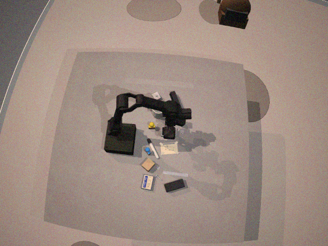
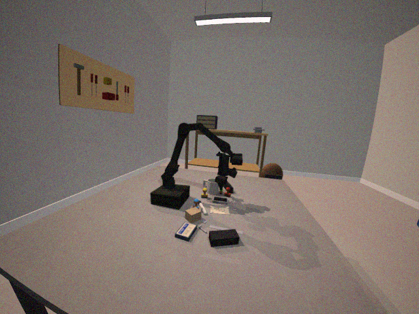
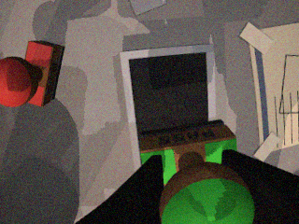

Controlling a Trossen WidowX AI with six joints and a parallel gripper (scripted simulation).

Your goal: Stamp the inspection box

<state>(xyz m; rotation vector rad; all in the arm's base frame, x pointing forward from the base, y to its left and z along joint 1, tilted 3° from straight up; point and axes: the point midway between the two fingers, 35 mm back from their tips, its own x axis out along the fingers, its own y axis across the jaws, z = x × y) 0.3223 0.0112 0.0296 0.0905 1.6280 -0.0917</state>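
My gripper tip is now 100 mm to the left of the inspection card and 80 mm above it. Round my gripper tip: marker: 110 mm behind, 80 mm to the right, 70 mm below; then dark ink pad: 80 mm below; then red stamp: 50 mm ahead, 80 mm to the left, 60 mm below.
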